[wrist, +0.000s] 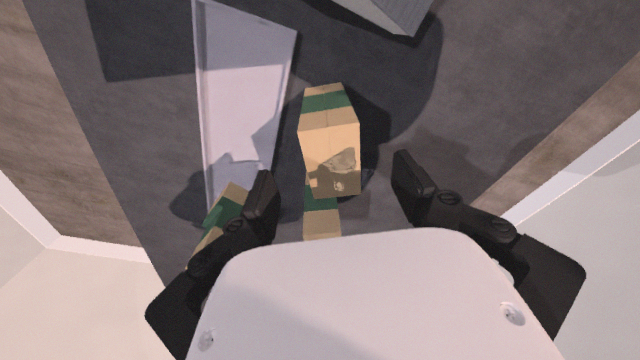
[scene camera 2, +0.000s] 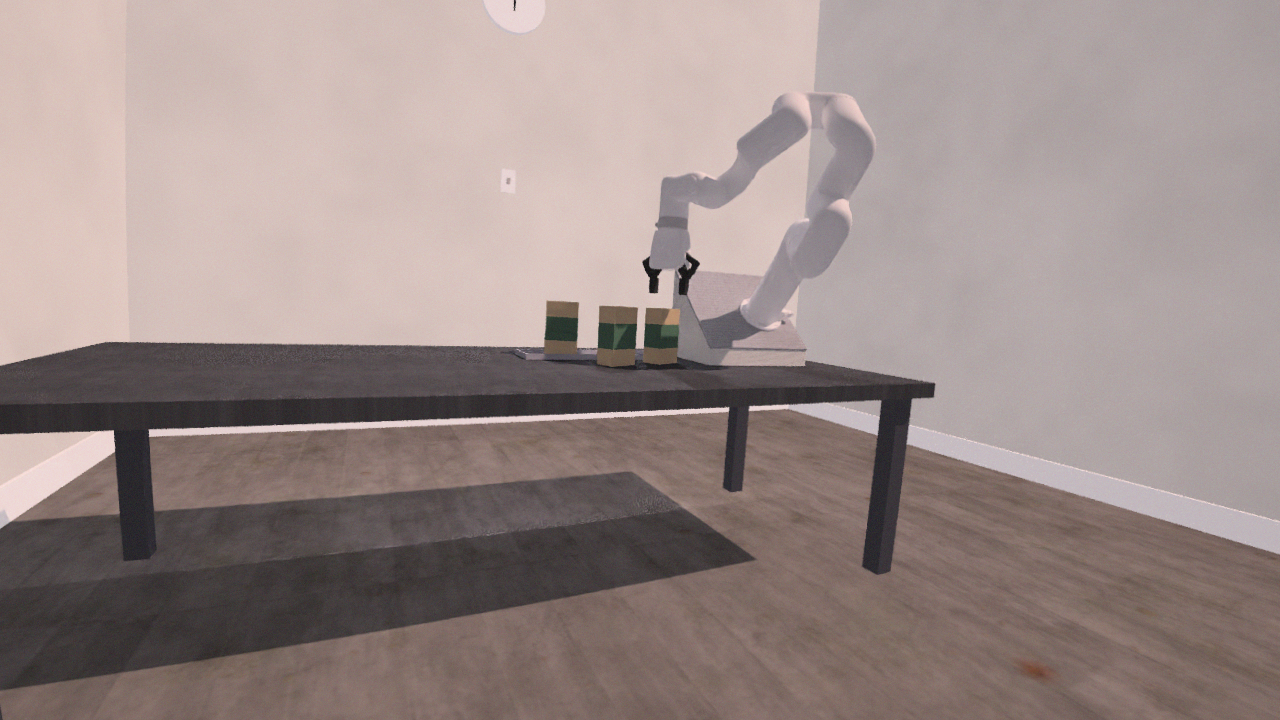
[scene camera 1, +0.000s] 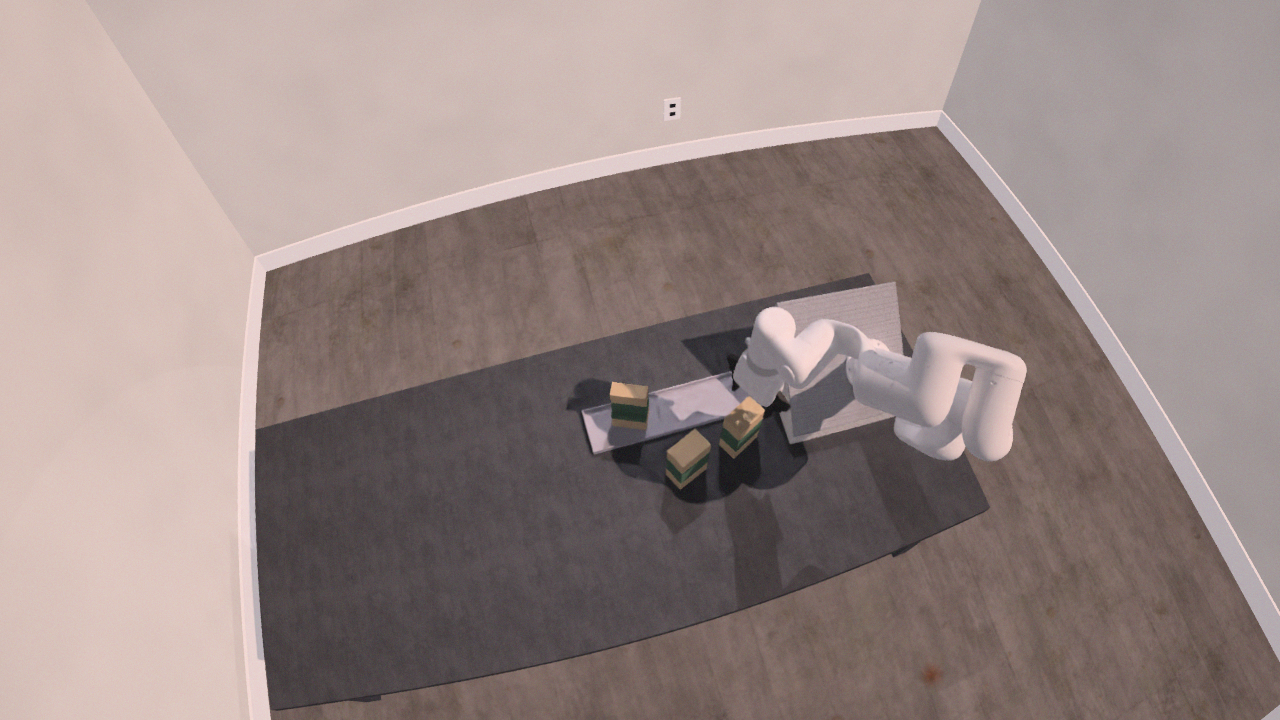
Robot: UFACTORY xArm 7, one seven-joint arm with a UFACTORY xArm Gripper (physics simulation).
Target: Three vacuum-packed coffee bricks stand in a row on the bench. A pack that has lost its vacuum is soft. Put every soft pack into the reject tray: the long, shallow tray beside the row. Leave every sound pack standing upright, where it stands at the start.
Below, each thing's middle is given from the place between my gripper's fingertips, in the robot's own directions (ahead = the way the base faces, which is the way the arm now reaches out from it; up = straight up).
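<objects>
That shallow reject tray (scene camera 1: pixel 695 403) sits lower than my hand by 19 cm. Measured from my hand again, the tray is 10 cm to the right and 15 cm ahead.
</objects>
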